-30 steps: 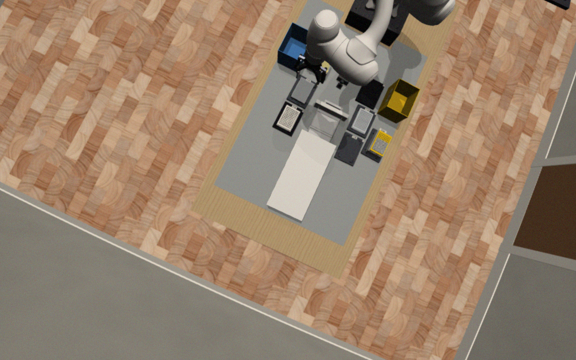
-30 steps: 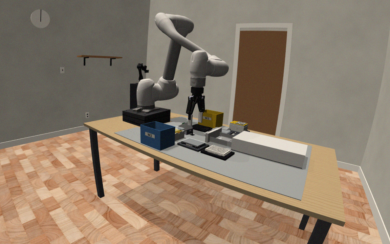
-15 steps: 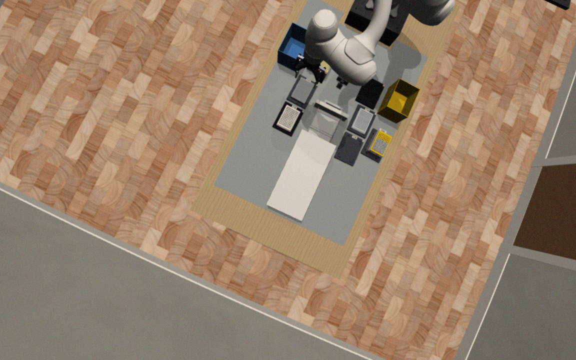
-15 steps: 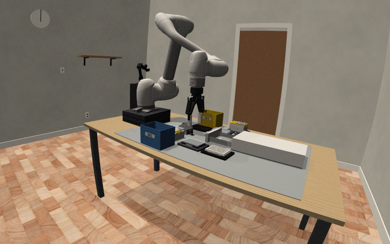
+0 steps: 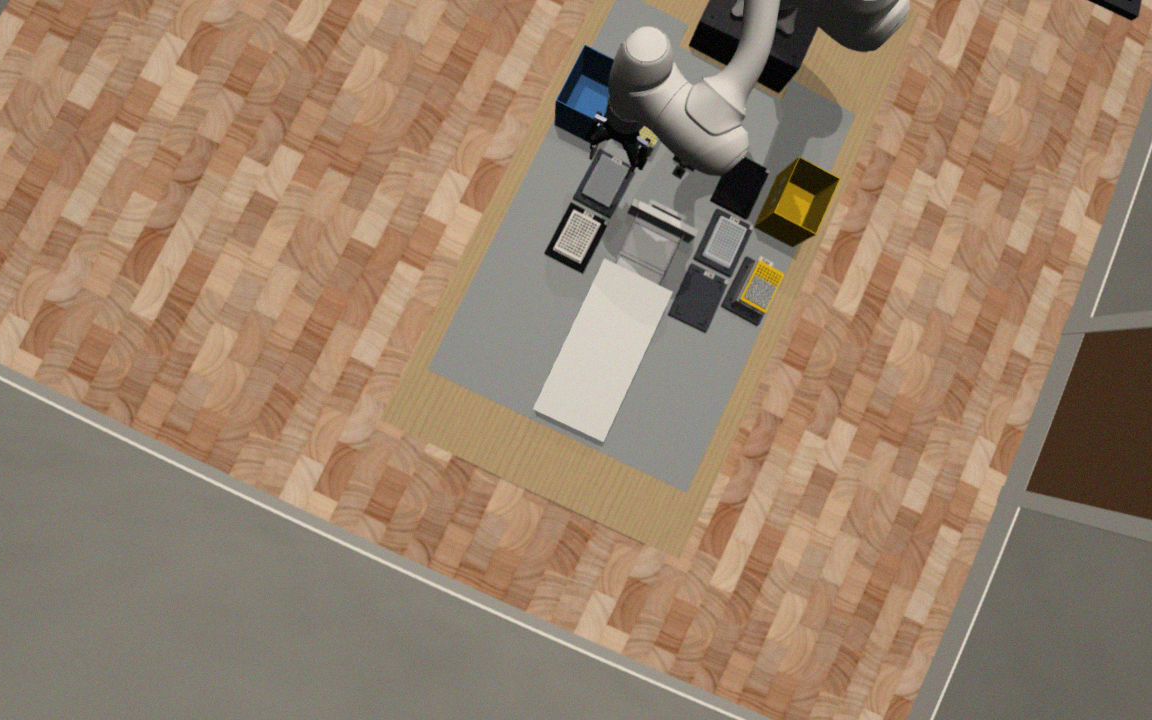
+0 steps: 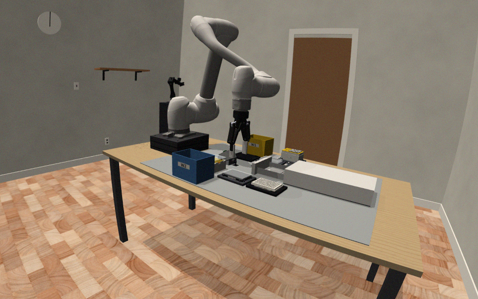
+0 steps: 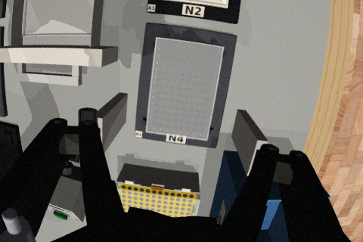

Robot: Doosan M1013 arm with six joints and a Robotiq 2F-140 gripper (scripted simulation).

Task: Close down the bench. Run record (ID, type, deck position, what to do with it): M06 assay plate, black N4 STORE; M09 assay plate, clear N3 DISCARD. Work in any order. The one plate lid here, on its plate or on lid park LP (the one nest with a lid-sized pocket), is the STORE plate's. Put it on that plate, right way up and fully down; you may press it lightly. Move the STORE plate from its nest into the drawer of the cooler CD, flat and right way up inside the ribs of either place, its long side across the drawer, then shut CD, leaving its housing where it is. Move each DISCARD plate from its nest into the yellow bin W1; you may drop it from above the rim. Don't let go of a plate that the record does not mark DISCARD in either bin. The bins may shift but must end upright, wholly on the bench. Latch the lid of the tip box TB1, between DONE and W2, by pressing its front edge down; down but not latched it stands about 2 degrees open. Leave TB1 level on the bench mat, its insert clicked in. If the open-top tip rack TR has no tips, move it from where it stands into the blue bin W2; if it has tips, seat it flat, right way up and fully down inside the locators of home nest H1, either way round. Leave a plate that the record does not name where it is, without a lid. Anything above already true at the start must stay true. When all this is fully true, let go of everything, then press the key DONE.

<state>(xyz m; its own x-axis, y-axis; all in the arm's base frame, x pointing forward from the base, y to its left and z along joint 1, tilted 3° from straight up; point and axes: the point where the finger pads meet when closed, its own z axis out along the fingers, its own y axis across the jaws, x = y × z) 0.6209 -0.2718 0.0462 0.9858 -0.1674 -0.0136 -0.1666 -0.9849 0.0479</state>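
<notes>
Now: hand 12 cm above the grey plate lid. Round my hand: white plate: 18 cm ahead, 3 cm to the right, 13 cm below; then blue bin W2: 20 cm behind, 11 cm to the right, 11 cm below; then insert: 17 cm behind, 5 cm to the left, 9 cm below.
</notes>
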